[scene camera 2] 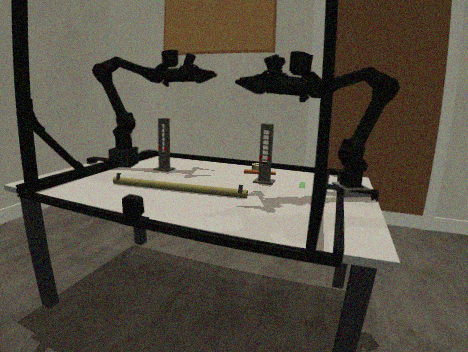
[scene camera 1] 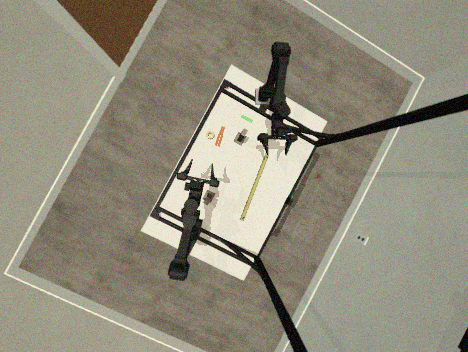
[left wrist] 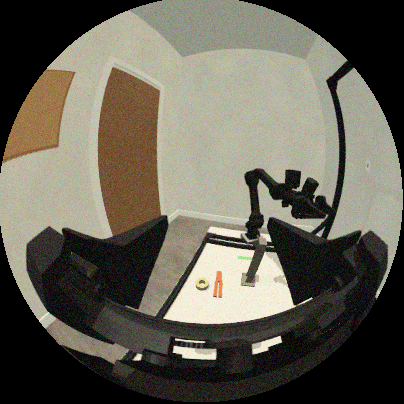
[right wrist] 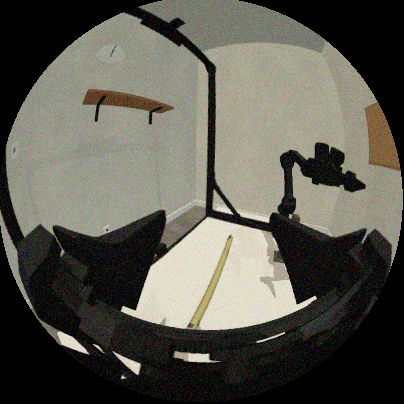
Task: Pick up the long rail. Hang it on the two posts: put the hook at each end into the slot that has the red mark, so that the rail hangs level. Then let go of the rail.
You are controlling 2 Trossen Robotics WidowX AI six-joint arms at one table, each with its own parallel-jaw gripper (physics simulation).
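Pixels of known places: left gripper, fingertip midpoint: point(scene camera 2: 215, 73) point(scene camera 1: 202, 161) point(left wrist: 219, 221) point(right wrist: 358, 183); right gripper, fingertip midpoint: point(scene camera 2: 237, 80) point(scene camera 1: 276, 155) point(left wrist: 330, 214) point(right wrist: 220, 216); left arm's base at its link origin: point(scene camera 2: 123, 148) point(scene camera 1: 192, 229); right arm's base at its link origin: point(scene camera 2: 351, 185) point(scene camera 1: 263, 96) point(left wrist: 250, 235).
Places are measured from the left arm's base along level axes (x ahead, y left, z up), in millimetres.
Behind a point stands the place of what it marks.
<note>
The long yellow rail point(scene camera 1: 254, 187) @(x 326, y -335, z -51 mm) point(scene camera 2: 180, 187) @(x 348, y -351, z -60 mm) point(right wrist: 215, 284) @(x 381, y -335, z -56 mm) lies on the table, a small dark hook upright near each end. In scene camera 2, a grey slotted post point(scene camera 2: 164, 135) @(x 214, y -73, z 70 mm) stands behind its left part and another post point(scene camera 2: 266, 145) @(x 619, y -189, z 62 mm) behind its right end; each has a red mark low down. The right-hand post also shows in the left wrist view point(left wrist: 256, 262) @(x 599, y -171, z 55 mm). My left gripper point(scene camera 1: 201, 163) @(x 408, y 0, z 323 mm) point(scene camera 2: 215, 75) @(x 408, y 0, z 323 mm) point(left wrist: 219, 221) @(x 408, y 0, z 323 mm) is open and empty, high above the table. My right gripper point(scene camera 1: 276, 153) @(x 515, y -343, z 273 mm) point(scene camera 2: 237, 81) @(x 515, y -343, z 273 mm) point(right wrist: 220, 216) @(x 515, y -343, z 273 mm) is open and empty, high near one rail end.
Orange pliers-like object point(scene camera 1: 220, 136) @(x 602, y -44, z -64 mm) point(left wrist: 218, 285) @(x 591, y -49, z -67 mm), a yellow ring point(scene camera 1: 210, 131) @(x 618, y 18, z -50 mm) point(left wrist: 202, 279) @(x 611, y 14, z -53 mm) and a green strip point(scene camera 1: 247, 118) @(x 760, y -198, z -74 mm) point(scene camera 2: 302, 185) @(x 757, y -203, z -75 mm) point(left wrist: 245, 258) @(x 751, y -197, z -76 mm) lie on the table point(scene camera 2: 215, 217) @(x 483, y -544, z -76 mm). A black frame point(scene camera 2: 200, 232) @(x 461, y -636, z -86 mm) runs round the table, with tall uprights.
</note>
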